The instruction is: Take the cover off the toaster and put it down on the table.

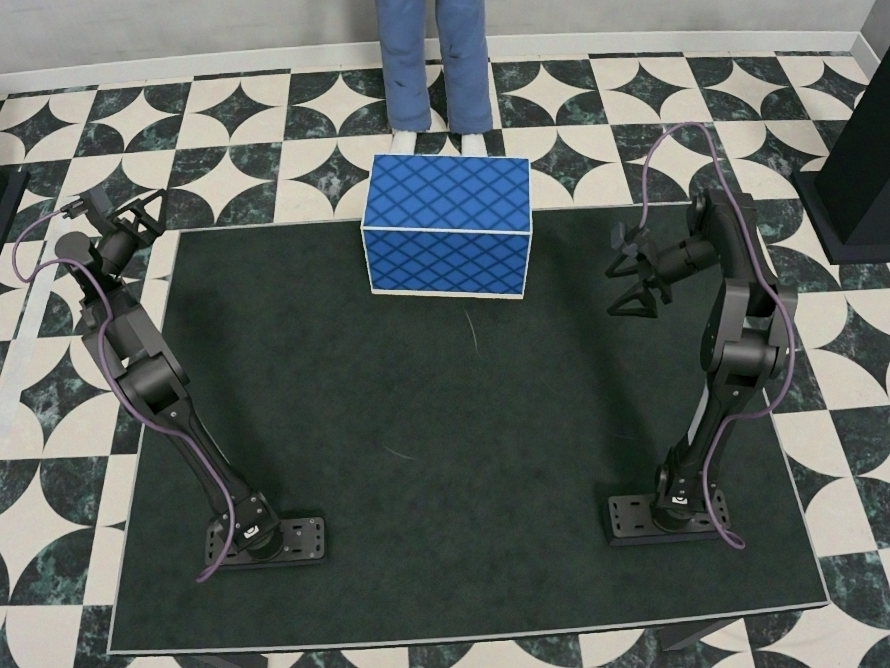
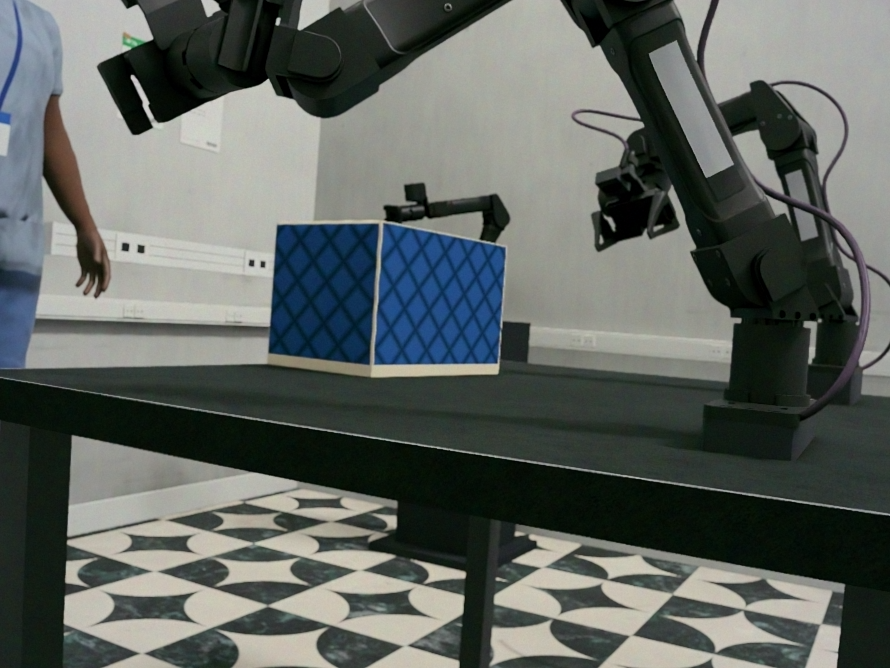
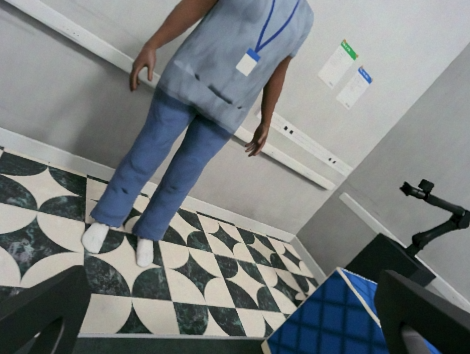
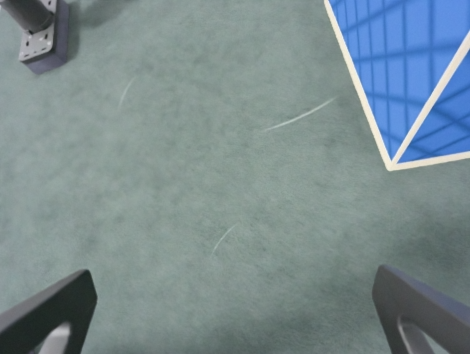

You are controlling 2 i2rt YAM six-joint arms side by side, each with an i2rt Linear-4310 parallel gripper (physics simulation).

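Observation:
A blue quilted cover with cream edging stands upright like a box at the back middle of the table. The toaster does not show; the cover hides whatever is beneath it. My left gripper is open and empty, raised near the table's back left corner, well to the left of the cover and apart from it. My right gripper is open and empty, raised above the table to the right of the cover and apart from it.
The dark green table carries both arm bases near its front edge. A person in blue stands behind the table. A dark pedestal stands on the floor at the right. Another robot arm shows in the background.

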